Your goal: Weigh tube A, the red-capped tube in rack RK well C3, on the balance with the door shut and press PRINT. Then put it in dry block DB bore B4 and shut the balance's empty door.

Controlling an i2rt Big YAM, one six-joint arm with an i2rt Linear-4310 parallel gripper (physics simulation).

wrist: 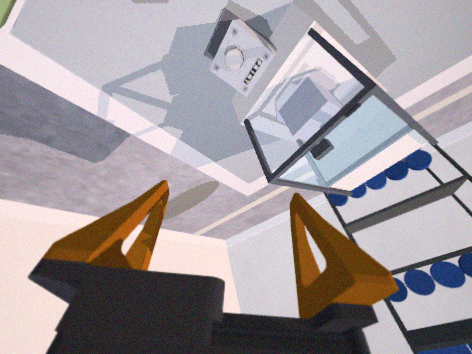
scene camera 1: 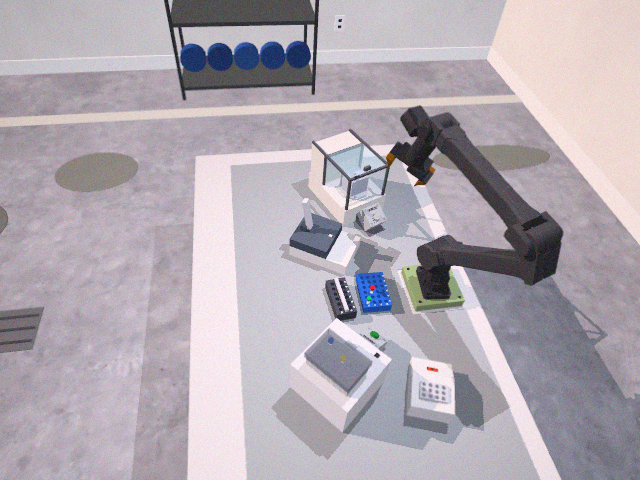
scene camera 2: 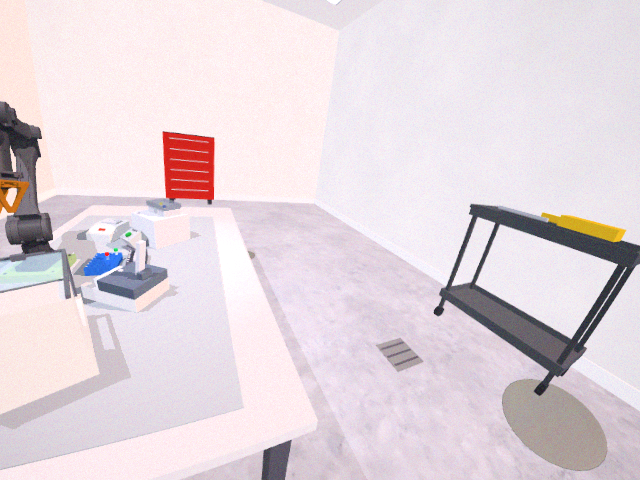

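Seen in the pictures: gripper, fingertip midpoint: (wrist: 230, 192) (scene camera 1: 402, 175) (scene camera 2: 3, 215); arm's base, origin of the base link: (scene camera 1: 432, 283).
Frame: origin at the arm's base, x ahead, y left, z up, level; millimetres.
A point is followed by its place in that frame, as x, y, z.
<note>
My gripper (scene camera 1: 403, 173) @(102, -229, 252) (wrist: 230, 192) @(102, -229, 252) is open and empty, in the air just off the balance's right side in scene camera 1's view. The balance (scene camera 1: 336, 201) @(281, -331, 48) (scene camera 2: 46, 341) @(317, -519, 101) (wrist: 257, 150) @(110, -360, 125) has a dark-framed glass chamber. A black handle (wrist: 322, 148) @(189, -335, 192) shows on its glass; I cannot tell how far the door is shut. The control box (scene camera 1: 371, 215) @(158, -264, 44) (wrist: 242, 55) @(158, -263, 45) bears the PRINT key (wrist: 252, 71) @(160, -287, 51). A red cap (scene camera 1: 372, 287) @(202, 29, 28) (scene camera 2: 107, 254) @(205, 24, 24) shows in the blue rack (scene camera 1: 381, 305) @(179, 79, 3) (scene camera 2: 95, 267) @(190, -43, 5); its well is too small to read. I cannot tell for certain which block is DB.
A dark block (scene camera 1: 312, 239) @(377, -149, 54) (scene camera 2: 124, 281) @(349, -229, 54) with an upright white post stands on a white base. A black striped rack (scene camera 1: 331, 298) @(329, 51, 6) is beside the blue rack. A large white device (scene camera 1: 323, 400) @(382, 389, 64), a keypad box (scene camera 1: 435, 413) @(96, 418, 19) and a green cap (scene camera 1: 368, 298) @(220, 69, 28) show too.
</note>
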